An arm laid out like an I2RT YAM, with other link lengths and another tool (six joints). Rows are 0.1 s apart.
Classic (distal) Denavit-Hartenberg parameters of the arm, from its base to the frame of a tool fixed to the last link. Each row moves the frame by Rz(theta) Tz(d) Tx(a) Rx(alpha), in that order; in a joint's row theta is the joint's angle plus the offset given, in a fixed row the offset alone. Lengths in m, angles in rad.
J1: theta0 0; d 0.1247; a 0.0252; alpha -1.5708
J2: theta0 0; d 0; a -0.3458; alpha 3.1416
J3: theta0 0.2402; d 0; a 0.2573; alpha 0
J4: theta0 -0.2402; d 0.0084; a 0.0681; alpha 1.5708
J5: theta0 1.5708; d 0.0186; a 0; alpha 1.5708
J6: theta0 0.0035; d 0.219; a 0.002; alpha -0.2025
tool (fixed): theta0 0; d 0.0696; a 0; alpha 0
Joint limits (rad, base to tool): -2.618..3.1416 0..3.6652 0..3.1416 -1.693..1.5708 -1.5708..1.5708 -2.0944..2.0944
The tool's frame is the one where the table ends.
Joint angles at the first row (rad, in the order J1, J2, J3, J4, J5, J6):
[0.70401 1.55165 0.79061 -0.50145 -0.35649 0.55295]
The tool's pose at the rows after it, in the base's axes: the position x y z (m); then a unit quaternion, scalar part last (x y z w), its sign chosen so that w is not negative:
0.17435 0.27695 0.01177 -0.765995 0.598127 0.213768 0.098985
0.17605 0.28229 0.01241 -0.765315 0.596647 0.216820 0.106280
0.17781 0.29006 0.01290 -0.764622 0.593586 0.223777 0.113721
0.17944 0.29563 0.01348 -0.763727 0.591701 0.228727 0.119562
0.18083 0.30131 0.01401 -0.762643 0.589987 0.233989 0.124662
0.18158 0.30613 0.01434 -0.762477 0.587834 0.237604 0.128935
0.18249 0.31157 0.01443 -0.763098 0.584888 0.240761 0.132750
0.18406 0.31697 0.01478 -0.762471 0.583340 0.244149 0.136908
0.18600 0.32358 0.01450 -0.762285 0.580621 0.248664 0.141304
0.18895 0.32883 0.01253 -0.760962 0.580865 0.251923 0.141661
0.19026 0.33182 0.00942 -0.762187 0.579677 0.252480 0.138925
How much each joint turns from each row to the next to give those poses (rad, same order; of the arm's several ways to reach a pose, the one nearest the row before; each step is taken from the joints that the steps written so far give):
[-0.00001 0.00038 -0.00876 0.00875 -0.00382 0.00685]
[0.00270 0.00266 -0.00345 0.02177 -0.00762 0.00690]
[0.00111 0.01108 0.00001 0.02555 -0.01641 0.00493]
[0.00004 0.00762 0.00000 0.01907 -0.01182 0.00423]
[0.00075 0.00879 0.00114 0.01795 -0.01183 0.00533]
[0.00305 0.00648 -0.00001 0.01603 -0.00801 0.00457]
[0.00497 0.00915 0.00231 0.01599 -0.00686 0.00383]
[0.00341 0.00915 0.00305 0.01601 -0.00687 0.00646]
[0.00306 0.01451 0.00420 0.02023 -0.00992 0.00459]
[0.00152 0.02098 0.00993 0.01258 -0.00534 0.00572]
[0.00382 0.01868 0.00873 0.00499 0.00000 -0.00115]

